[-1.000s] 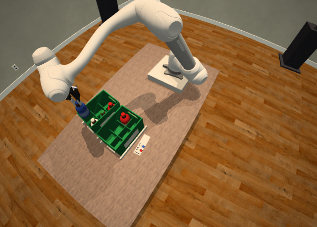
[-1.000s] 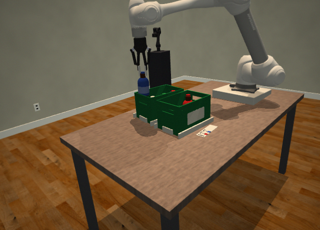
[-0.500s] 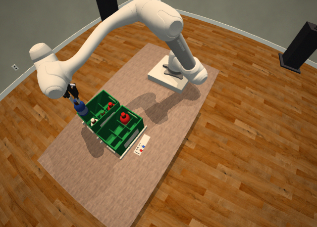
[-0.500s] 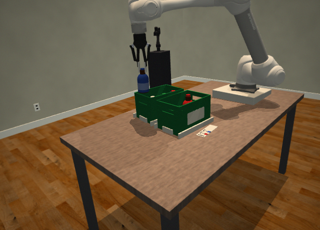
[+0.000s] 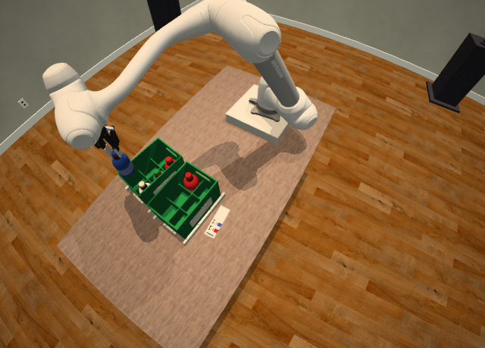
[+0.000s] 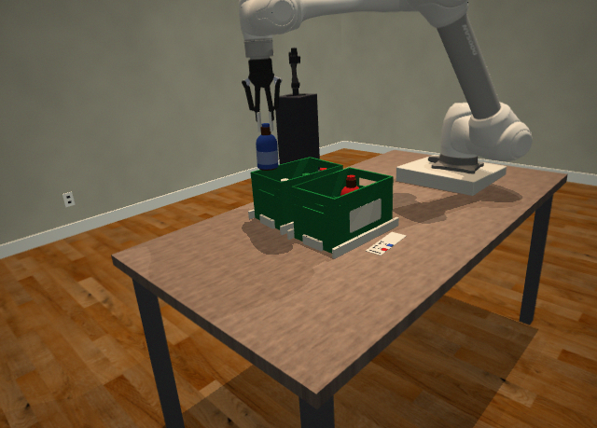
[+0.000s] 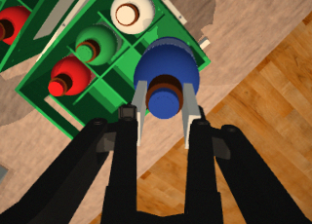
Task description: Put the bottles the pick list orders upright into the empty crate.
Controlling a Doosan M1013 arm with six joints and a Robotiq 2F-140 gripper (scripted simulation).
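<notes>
The blue-label bottle lies 80 mm below my hand. The rest, counted from my hand: white-label bottle (20 mm ahead, 80 mm to the left, 260 mm below); pick list (440 mm to the left, 350 mm below); green-label bottle (60 mm behind, 110 mm to the left, 260 mm below).
</notes>
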